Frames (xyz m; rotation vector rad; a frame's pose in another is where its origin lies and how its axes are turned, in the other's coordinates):
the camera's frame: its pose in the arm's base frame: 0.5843 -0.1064 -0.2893 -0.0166 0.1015 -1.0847
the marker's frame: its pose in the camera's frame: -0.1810 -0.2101 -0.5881 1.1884 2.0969 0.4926
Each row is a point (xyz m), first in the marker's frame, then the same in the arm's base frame.
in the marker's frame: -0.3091 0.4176 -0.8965
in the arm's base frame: 0.1836 0.1564 0.1696
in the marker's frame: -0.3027 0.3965 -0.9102
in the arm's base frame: 0.1669 0.1760 0.1664
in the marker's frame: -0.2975 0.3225 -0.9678
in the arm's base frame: 0.0963 0.2378 0.1688
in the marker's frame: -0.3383 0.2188 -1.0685
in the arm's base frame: -0.0347 0.3012 0.2061
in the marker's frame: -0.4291 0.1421 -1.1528
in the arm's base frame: -0.1678 0.3095 0.2648
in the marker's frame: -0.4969 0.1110 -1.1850
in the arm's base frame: -0.2385 0.2889 0.2992
